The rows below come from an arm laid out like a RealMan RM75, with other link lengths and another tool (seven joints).
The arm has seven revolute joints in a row. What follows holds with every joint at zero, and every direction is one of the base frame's.
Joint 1 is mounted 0.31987 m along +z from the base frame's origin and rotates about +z.
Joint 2 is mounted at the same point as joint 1 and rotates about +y.
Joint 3 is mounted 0.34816 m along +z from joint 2 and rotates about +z.
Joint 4 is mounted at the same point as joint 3 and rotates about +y.
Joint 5 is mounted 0.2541 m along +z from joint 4 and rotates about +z.
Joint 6 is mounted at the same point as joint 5 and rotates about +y.
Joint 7 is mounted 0.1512 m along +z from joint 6 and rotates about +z.
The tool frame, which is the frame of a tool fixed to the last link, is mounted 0.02 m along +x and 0.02 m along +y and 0.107 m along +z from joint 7; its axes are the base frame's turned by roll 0, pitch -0.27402 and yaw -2.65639 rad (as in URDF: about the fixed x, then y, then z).
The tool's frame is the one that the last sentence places.
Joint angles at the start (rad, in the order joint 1, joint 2, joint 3, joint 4, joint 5, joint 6, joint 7):
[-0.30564 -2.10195 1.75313 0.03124 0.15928 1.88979 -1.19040]
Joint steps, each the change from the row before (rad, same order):
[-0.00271 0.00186 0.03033 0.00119 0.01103 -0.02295 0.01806]
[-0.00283 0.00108 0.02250 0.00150 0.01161 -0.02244 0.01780]
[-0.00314 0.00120 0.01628 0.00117 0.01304 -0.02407 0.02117]
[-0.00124 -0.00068 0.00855 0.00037 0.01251 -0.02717 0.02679]
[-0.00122 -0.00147 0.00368 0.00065 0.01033 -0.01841 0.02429]
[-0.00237 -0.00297 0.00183 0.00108 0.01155 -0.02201 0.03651]
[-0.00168 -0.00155 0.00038 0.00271 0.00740 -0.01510 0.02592]
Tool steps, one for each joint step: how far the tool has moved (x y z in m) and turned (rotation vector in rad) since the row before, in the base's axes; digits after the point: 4 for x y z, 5 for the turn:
[0.0013 -0.0001 -0.0111 -0.02793 0.03615 -0.00831]
[0.0009 0.0001 -0.0099 -0.02162 0.03362 -0.00636]
[0.0000 0.0006 -0.0093 -0.01553 0.03634 -0.00425]
[-0.0014 0.0009 -0.0090 -0.00645 0.03869 0.00265]
[-0.0004 0.0004 -0.0065 -0.00009 0.02954 -0.00101]
[0.0000 0.0008 -0.0077 0.00737 0.03848 -0.00352]
[0.0003 0.0009 -0.0047 0.00762 0.02641 -0.00416]

